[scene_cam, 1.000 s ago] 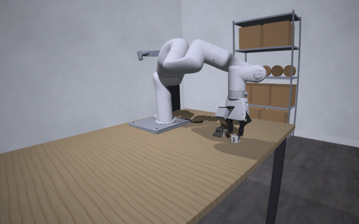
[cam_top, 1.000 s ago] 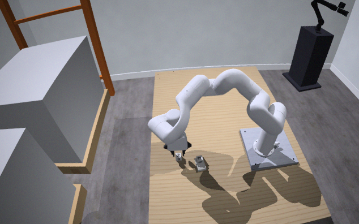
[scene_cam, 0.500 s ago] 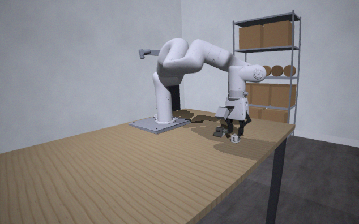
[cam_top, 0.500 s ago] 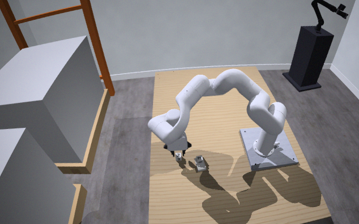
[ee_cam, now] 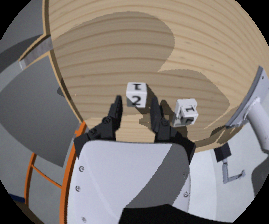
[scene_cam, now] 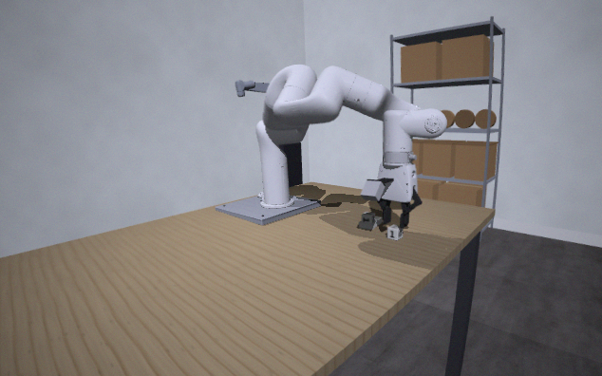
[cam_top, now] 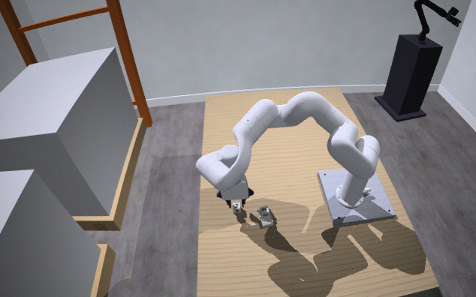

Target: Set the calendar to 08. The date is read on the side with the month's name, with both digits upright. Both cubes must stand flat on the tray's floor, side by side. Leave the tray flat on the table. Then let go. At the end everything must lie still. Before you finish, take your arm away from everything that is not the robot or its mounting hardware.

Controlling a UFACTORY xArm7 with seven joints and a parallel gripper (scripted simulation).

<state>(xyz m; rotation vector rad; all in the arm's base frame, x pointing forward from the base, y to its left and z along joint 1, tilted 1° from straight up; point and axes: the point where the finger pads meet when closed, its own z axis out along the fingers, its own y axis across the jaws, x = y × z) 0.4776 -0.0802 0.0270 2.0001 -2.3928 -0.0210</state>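
The white digit cube lies 4 cm below my hand. Also, from my hand: white tray 10 cm behind, 7 cm to the left, 5 cm below.
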